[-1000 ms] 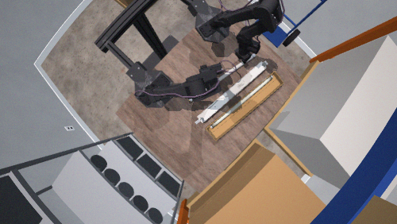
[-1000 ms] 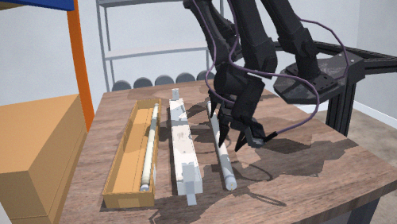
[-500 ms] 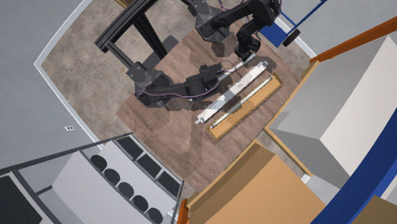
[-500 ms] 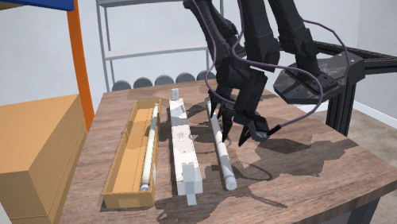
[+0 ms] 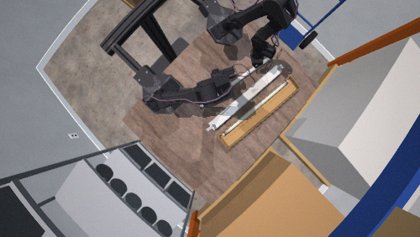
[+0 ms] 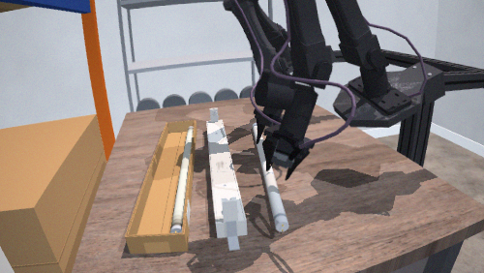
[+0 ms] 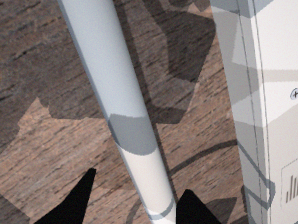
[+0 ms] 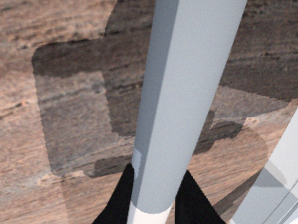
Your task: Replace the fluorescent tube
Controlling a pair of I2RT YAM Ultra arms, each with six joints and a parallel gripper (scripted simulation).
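My left hand is 16 cm to the left of the LED tube, 5 cm above it and 3 cm past it. The rest, counted from my left hand: old fluorescent tube: 20 cm to the right, 19 cm ahead, 5 cm below; then carton: 23 cm ahead, 21 cm to the right, 4 cm below; then grey light fixture: 20 cm to the right, 9 cm ahead, 1 cm below.
The LED tube lies 3 cm ahead of my right hand, 12 cm to the left of it and 1 cm below it. Round my right hand: old fluorescent tube 25 cm ahead, 7 cm to the left; then carton 28 cm ahead, 7 cm to the left; then grey light fixture 15 cm ahead, 8 cm to the left, 3 cm above.
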